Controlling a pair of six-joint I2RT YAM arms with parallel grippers.
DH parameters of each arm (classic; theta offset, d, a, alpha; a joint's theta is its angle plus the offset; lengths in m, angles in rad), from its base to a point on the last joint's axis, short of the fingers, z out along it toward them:
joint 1: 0 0.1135 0.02 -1.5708
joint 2: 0 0 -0.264 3.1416
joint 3: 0.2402 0 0.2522 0
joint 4: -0.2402 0 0.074 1.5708
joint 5: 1.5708 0 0 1.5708
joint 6: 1.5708 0.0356 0 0
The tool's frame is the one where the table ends.
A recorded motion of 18 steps. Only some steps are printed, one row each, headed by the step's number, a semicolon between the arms.
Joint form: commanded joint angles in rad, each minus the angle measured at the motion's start. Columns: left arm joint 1, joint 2, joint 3, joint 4, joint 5, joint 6; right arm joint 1, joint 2, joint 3, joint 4, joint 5, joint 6.
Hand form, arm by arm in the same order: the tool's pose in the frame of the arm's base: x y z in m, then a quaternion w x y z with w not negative. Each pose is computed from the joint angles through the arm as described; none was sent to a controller.
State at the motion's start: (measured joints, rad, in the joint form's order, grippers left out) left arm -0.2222 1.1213 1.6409 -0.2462 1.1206 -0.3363; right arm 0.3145 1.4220 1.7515 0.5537 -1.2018 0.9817
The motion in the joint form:
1: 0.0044 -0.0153 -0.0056 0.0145 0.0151 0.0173; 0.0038 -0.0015 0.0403 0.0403 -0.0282 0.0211
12: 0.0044 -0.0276 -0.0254 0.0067 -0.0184 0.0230; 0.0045 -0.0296 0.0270 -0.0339 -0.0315 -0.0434
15: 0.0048 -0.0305 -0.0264 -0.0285 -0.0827 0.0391; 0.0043 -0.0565 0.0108 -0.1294 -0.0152 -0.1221
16: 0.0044 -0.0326 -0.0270 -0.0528 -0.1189 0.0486; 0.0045 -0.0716 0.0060 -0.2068 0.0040 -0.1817
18: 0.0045 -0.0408 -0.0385 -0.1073 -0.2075 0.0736; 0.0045 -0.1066 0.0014 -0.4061 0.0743 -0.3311
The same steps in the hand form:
1: 0.1570 -0.0678 0.5511 0.56886 0.40658 0.52240 -0.48805; 0.2135 0.1057 0.5899 0.51010 -0.43705 0.41422 0.61418
12: 0.1569 -0.0673 0.5472 0.57477 0.39377 0.53108 -0.48223; 0.2083 0.1042 0.5887 0.51274 -0.43951 0.42016 0.60613
15: 0.1589 -0.0665 0.5448 0.58547 0.36997 0.54820 -0.46886; 0.2058 0.1031 0.5851 0.51849 -0.43237 0.43159 0.59830
16: 0.1598 -0.0661 0.5430 0.58971 0.35637 0.55908 -0.46116; 0.2050 0.1026 0.5827 0.52362 -0.42435 0.44181 0.59208
18: 0.1624 -0.0648 0.5366 0.59846 0.32374 0.58649 -0.43940; 0.2028 0.1008 0.5764 0.54103 -0.39830 0.47213 0.57073

